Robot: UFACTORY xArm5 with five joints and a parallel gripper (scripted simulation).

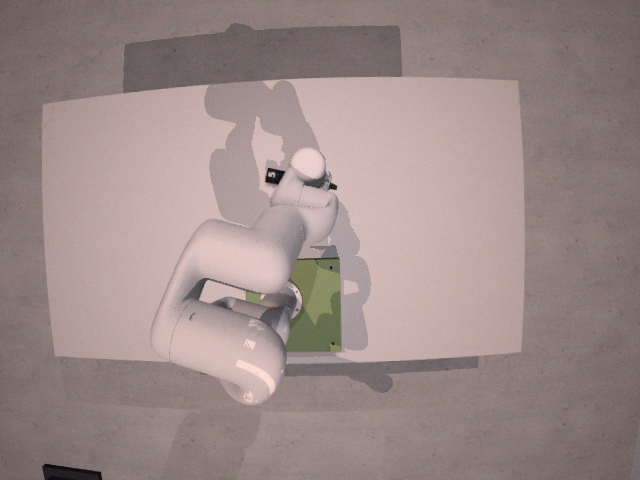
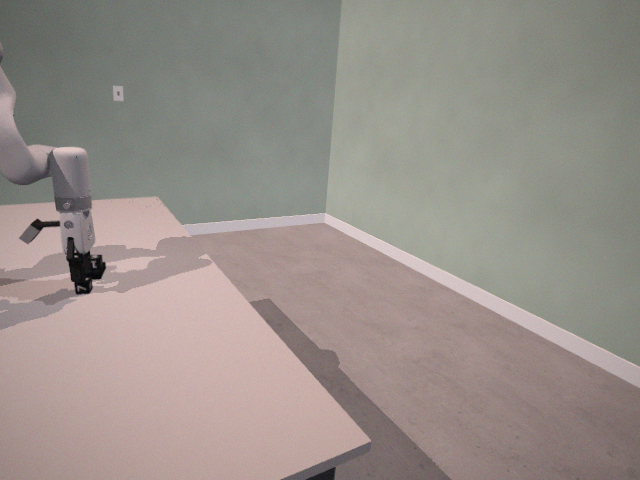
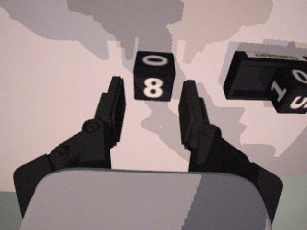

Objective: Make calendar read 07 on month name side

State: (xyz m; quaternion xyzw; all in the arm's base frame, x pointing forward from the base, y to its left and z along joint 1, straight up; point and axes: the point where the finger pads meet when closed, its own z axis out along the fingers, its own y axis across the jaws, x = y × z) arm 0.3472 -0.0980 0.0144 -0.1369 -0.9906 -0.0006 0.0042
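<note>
My hand is 40 mm above the black cube. Round my hand: black calendar tray (110 mm to the left, 50 mm below, 30 mm ahead).
</note>
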